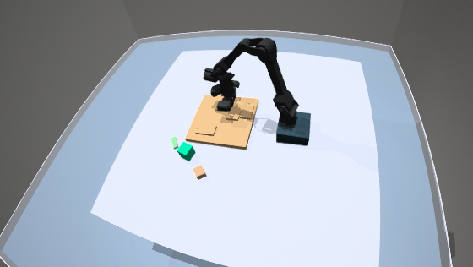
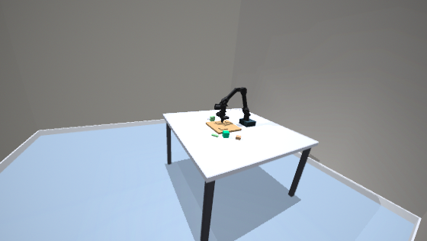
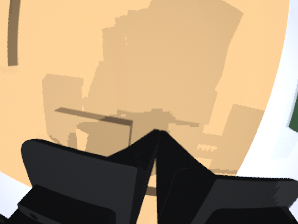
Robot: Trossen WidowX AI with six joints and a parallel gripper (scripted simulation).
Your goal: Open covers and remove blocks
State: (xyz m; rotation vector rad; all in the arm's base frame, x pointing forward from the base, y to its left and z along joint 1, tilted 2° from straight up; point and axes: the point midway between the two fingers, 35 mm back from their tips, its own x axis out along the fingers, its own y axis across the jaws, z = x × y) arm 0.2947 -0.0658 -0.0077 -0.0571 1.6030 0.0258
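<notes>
Now: the tan puzzle board 1 cm ahead of my gripper tip, 8 cm to the left of it and 1 cm below it. Round my gripper tip: tan cube (2 cm ahead, 37 cm to the left, 1 cm below); then light green bar (21 cm ahead, 25 cm to the left, 2 cm below); then green cube (12 cm ahead, 29 cm to the left).
</notes>
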